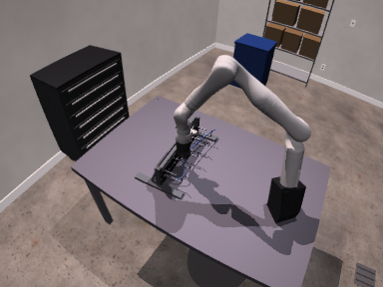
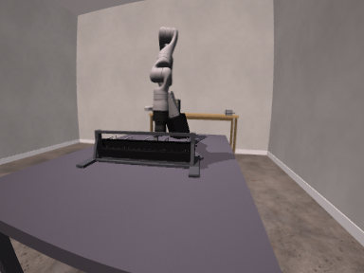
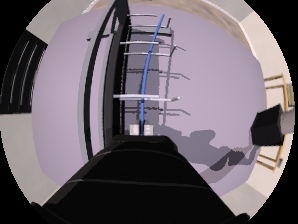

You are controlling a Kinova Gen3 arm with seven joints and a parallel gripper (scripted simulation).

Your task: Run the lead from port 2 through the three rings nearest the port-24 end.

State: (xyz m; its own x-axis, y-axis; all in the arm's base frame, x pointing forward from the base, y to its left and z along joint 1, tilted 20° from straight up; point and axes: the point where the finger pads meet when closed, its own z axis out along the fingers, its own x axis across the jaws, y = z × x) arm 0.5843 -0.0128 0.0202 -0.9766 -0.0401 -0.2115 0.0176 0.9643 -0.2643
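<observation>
My hand is 60 mm short of the black rack, 50 mm to the left of it and 10 mm above it.
</observation>
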